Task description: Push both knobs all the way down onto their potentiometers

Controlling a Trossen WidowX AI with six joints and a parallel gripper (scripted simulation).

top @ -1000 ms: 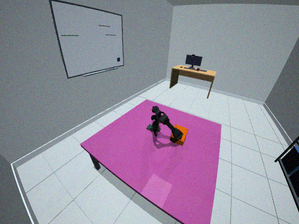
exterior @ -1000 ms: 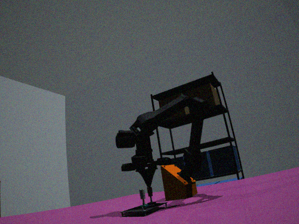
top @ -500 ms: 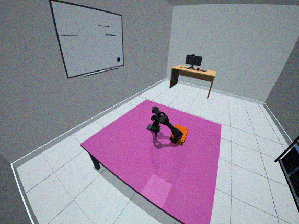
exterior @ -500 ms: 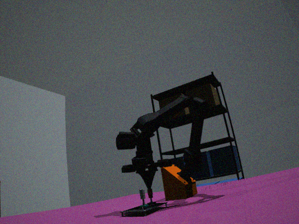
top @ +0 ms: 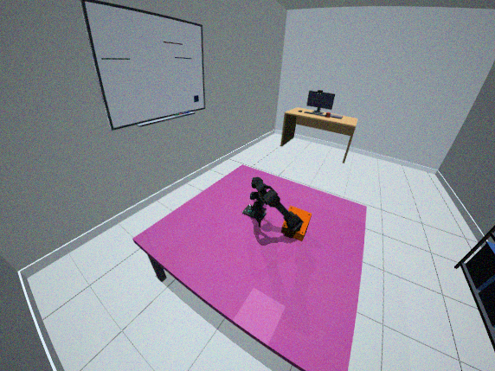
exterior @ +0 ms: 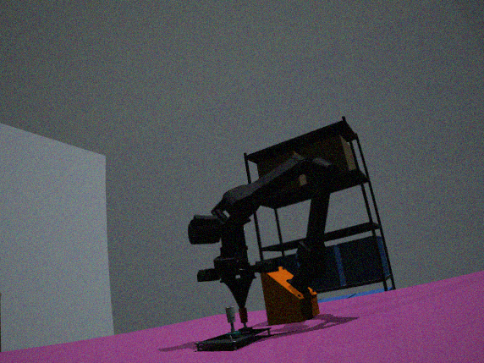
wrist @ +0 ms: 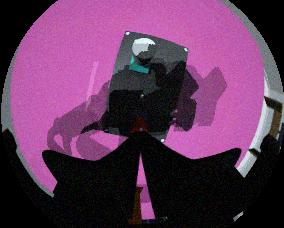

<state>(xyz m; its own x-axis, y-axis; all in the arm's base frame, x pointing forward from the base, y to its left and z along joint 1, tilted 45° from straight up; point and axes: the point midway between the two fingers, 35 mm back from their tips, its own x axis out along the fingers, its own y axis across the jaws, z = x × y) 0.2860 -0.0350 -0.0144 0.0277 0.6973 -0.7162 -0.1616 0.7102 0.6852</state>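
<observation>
The red knob is 1 cm below my gripper tip.
</observation>
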